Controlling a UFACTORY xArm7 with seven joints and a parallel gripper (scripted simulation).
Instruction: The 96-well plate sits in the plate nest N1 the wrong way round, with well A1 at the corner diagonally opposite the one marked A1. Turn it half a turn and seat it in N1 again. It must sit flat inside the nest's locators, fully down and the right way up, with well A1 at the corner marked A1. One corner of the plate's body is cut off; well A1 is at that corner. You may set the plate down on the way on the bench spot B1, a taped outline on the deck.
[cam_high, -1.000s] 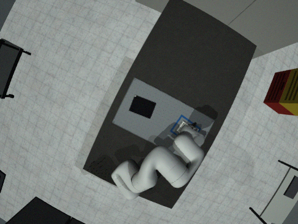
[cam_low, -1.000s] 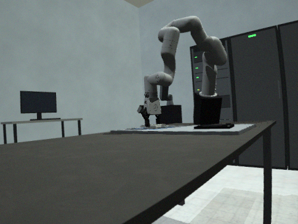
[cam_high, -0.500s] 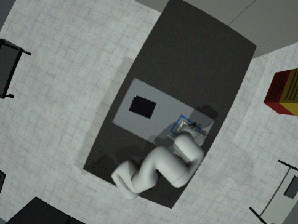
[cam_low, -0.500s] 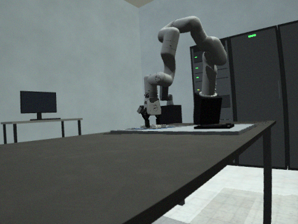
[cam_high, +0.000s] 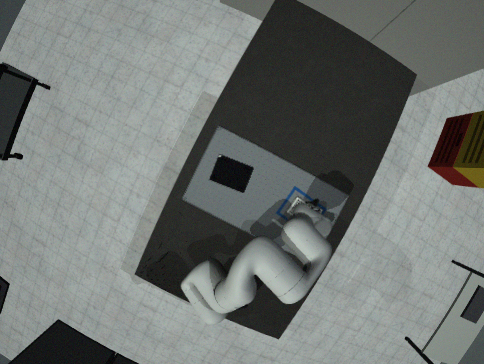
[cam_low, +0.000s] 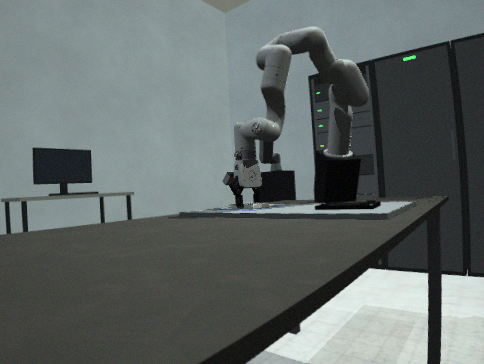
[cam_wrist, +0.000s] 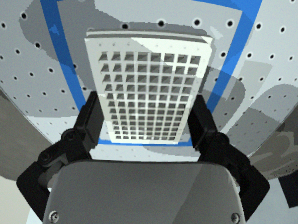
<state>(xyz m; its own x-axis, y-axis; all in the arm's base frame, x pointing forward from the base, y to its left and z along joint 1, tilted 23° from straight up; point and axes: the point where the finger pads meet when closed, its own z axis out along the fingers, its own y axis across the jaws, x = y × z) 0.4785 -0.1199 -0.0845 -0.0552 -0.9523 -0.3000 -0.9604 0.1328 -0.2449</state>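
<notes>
The white 96-well plate is 1 cm below my hand. From my hand the other things lie so: black plate nest N1: 2 cm behind, 37 cm to the left, 1 cm below.
</notes>
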